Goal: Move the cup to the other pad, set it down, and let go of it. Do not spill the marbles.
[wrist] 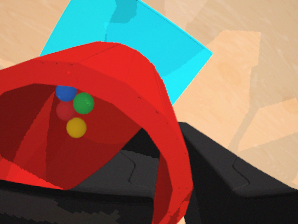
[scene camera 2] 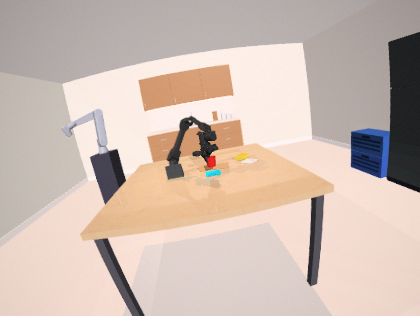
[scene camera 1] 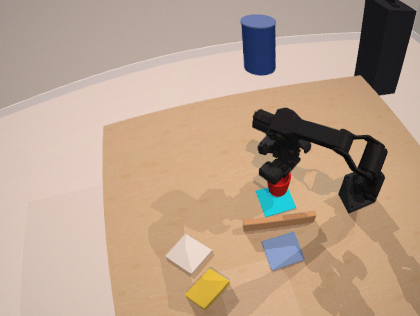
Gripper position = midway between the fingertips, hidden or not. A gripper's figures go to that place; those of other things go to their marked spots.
Labels:
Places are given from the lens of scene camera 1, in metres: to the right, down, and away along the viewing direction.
my gripper (scene camera 1: 284, 176): 0.23, 0.06, 0.98
white block (scene camera 1: 188, 253): -0.06, 0.28, 0.93
pale blue pad (scene camera 1: 284, 250): 0.22, 0.27, 0.91
wooden bar (scene camera 1: 285, 220): 0.22, 0.18, 0.94

